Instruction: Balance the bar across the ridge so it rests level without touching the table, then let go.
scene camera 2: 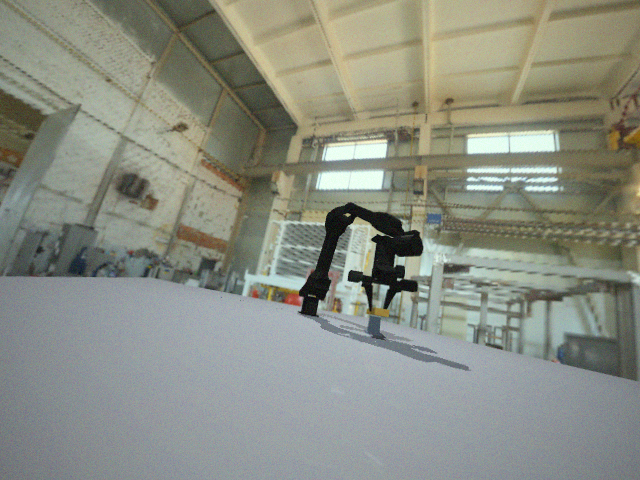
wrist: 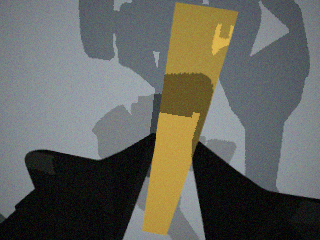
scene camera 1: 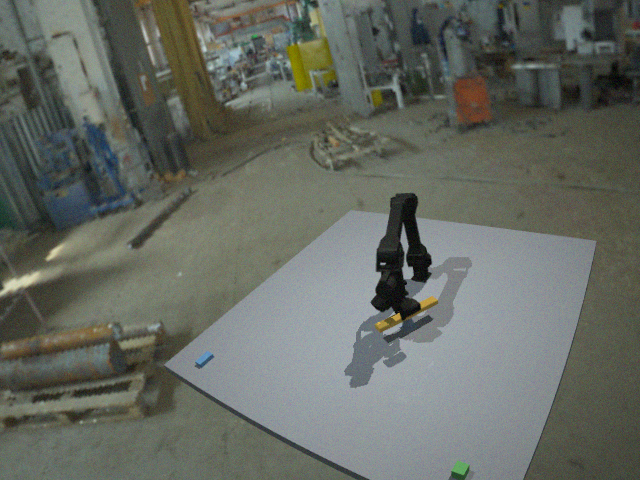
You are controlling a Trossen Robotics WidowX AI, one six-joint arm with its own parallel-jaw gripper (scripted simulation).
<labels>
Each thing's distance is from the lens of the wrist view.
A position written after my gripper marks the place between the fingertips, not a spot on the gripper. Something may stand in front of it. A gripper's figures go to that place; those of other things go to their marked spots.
my gripper [wrist: 174, 141]: 11 cm
bar [wrist: 198, 44]: 8 cm
</labels>
